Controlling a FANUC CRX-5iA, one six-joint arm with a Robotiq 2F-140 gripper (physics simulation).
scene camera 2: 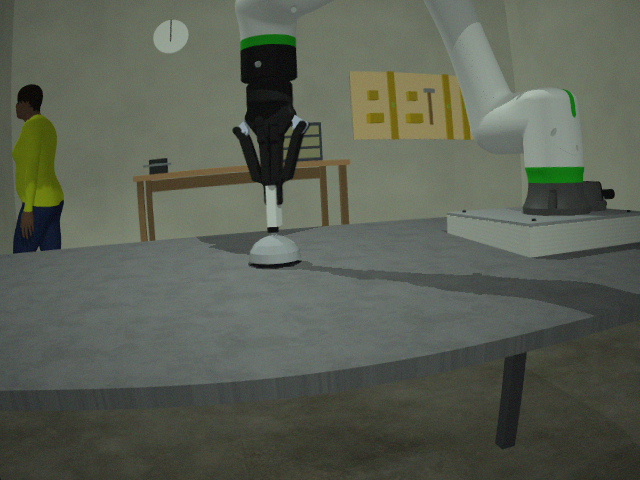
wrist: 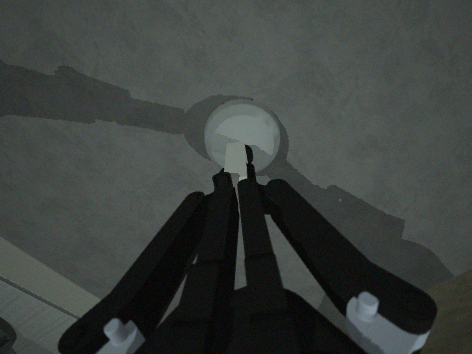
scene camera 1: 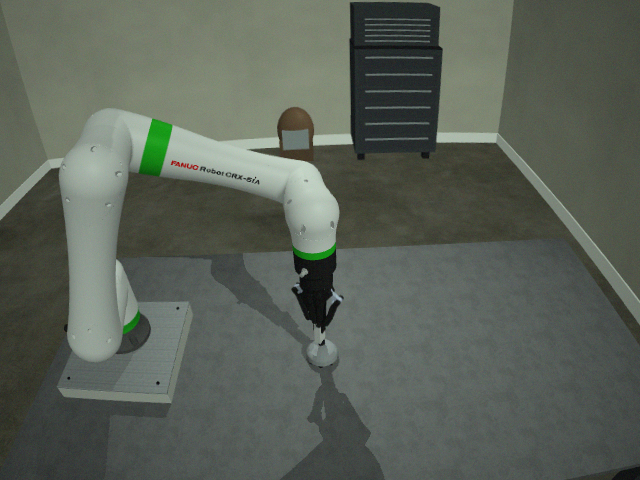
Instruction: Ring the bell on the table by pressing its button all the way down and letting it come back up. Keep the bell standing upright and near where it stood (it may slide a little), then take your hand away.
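Places are measured from the arm's base along level axes (x right, y ahead, z up), in centimetres.
Pixels of known places: gripper, between the fingertips: (scene camera 2: pixel 275 226) (wrist: pixel 238 156) (scene camera 1: pixel 320 339); arm's base, origin of its link: (scene camera 2: pixel 556 212) (scene camera 1: pixel 126 333).
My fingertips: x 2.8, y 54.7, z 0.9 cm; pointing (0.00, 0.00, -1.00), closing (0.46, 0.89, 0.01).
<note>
Ahead of a thing's pixels: the offset from my fingertips to its middle. Level surfaces: height alone.
The bell is a pale grey dome {dy +0.3, dx +0.4, dz -3.1 cm} (scene camera 1: pixel 322 354) (scene camera 2: pixel 274 251) (wrist: pixel 239 120) standing upright on the grey table {dz -6.2 cm} (scene camera 1: pixel 465 361) (scene camera 2: pixel 155 320) (wrist: pixel 375 75). Its small black button {dy +0.3, dx +0.4, dz -0.5 cm} (scene camera 1: pixel 322 342) (scene camera 2: pixel 272 229) (wrist: pixel 249 154) sits at the top of the dome, low and close to the dome surface in scene camera 2. My gripper (scene camera 1: pixel 319 338) (scene camera 2: pixel 273 223) (wrist: pixel 238 156) points down over the bell, shut and with nothing between its fingers. Its pale fingertips appear to touch the top of the button. They partly hide the button in the wrist view, and I cannot tell exactly how far down it is.
The arm's base plate (scene camera 1: pixel 124 377) (scene camera 2: pixel 485 238) is on the same table. Behind the table are a dark drawer cabinet (scene camera 1: pixel 397 98), a brown rounded object (scene camera 1: pixel 295 116), a wooden workbench (scene camera 2: pixel 206 180) and a person in a yellow top (scene camera 2: pixel 38 155).
</note>
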